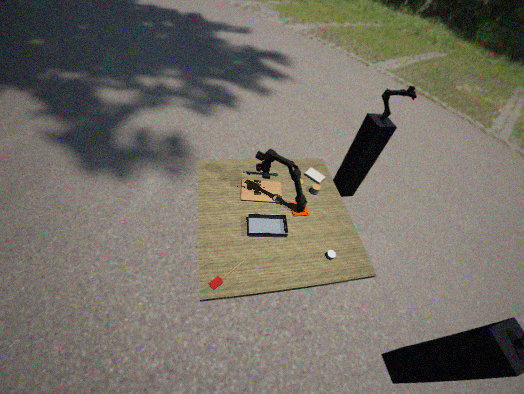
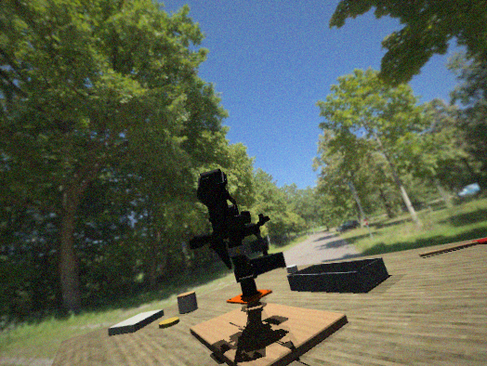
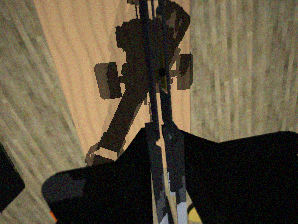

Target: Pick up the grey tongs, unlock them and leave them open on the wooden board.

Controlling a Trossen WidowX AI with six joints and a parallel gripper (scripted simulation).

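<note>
My gripper tip is now 15 cm above the wooden board, 3 cm to the right of it and 1 cm short of it. From my gripper tip the other things lie so: yellow disc: 38 cm behind, 15 cm below, 6 cm to the right; yellow lock piece: 5 cm ahead, 4 cm above, 1 cm to the right; roasting tin: 40 cm to the left, 13 cm below, 3 cm ahead.
</note>
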